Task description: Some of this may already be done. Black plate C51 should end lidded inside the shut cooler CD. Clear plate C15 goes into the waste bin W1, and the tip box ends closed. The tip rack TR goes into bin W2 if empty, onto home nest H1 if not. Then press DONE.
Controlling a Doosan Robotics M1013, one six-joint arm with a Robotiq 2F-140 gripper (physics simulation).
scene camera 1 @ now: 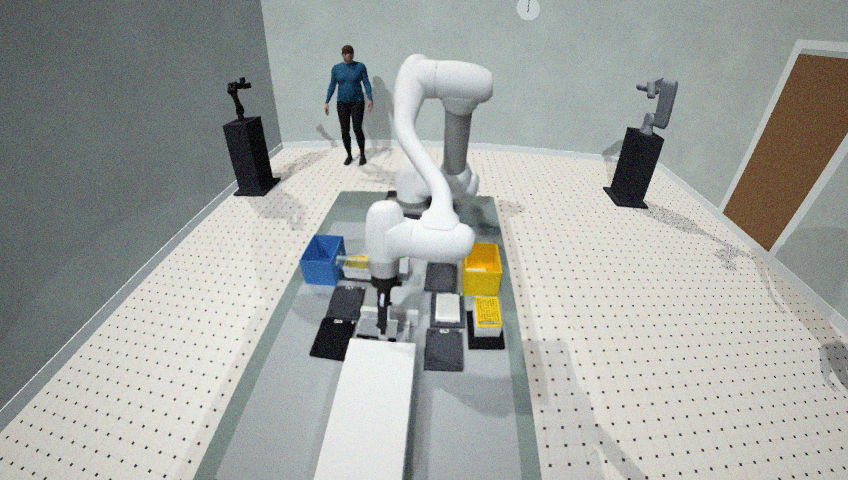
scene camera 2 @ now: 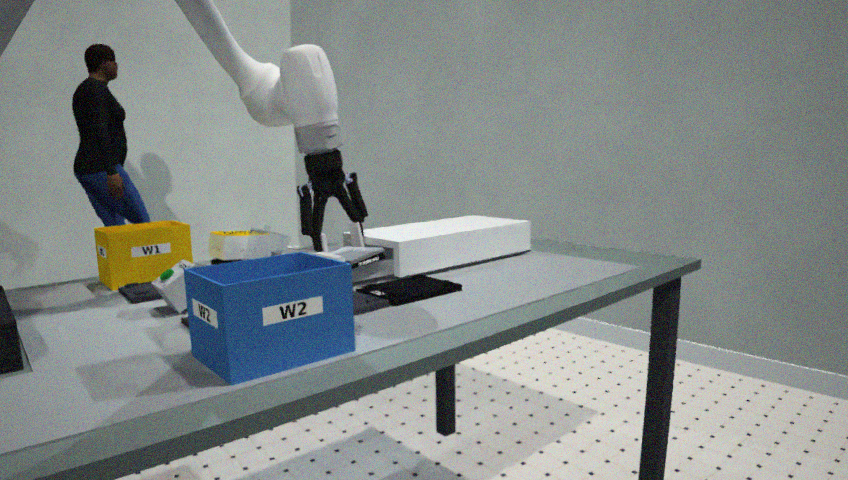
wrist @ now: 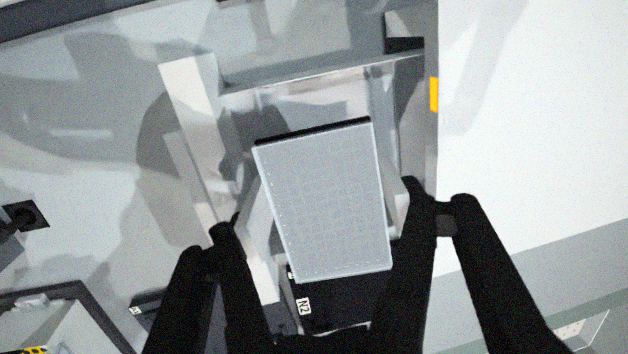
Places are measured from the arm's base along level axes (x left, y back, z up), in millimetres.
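Pixels of known places: gripper, between the fingertips: point(scene camera 1: 384, 330) point(wrist: 322, 179); arm's base, origin of its link: point(scene camera 1: 411, 206).
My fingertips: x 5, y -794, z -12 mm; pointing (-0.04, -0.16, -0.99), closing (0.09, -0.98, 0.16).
Ahead of a thing's pixels: the offset from my fingertips to its top centre. "pt": to the spot under its first point.
My gripper point(scene camera 1: 382, 330) point(scene camera 2: 340, 237) point(wrist: 322, 179) points down, shut on a dark plate with a pale translucent lid {dz +31, dx -22, dy +1 mm} point(scene camera 2: 364, 255) point(wrist: 327, 205), apparently black plate C51. It is over or at the open drawer {pt dz +27, dx +86, dy +69 mm} point(wrist: 187, 90) in front of cooler CD point(scene camera 1: 380, 410) point(scene camera 2: 464, 239) point(wrist: 530, 140); its exact height is unclear. Yellow W1 {dz +78, dx +323, dy +326 mm} point(scene camera 1: 483, 282) point(scene camera 2: 142, 252) has a white patch inside that I cannot identify. A yellow-topped box {dz +42, dx +337, dy +88 mm} point(scene camera 1: 487, 318) point(scene camera 2: 230, 243) stands at the right. Another yellow-topped box {pt dz +29, dx -151, dy +254 mm} point(scene camera 1: 357, 270) stands beside blue W2 {dz +78, dx -313, dy +317 mm} point(scene camera 1: 321, 266) point(scene camera 2: 270, 321). Which holds TR is unclear.
A white rectangular item {dz -16, dx +202, dy +147 mm} point(scene camera 1: 447, 307) sits on a dark nest right of the arm. Black nest N2 {dz -24, dx -178, dy -31 mm} point(scene camera 1: 330, 340) point(scene camera 2: 416, 287) point(wrist: 340, 302) lies left of the drawer. A white box with a green button {dz +42, dx +3, dy +340 mm} point(scene camera 2: 173, 288) is partly behind W2.
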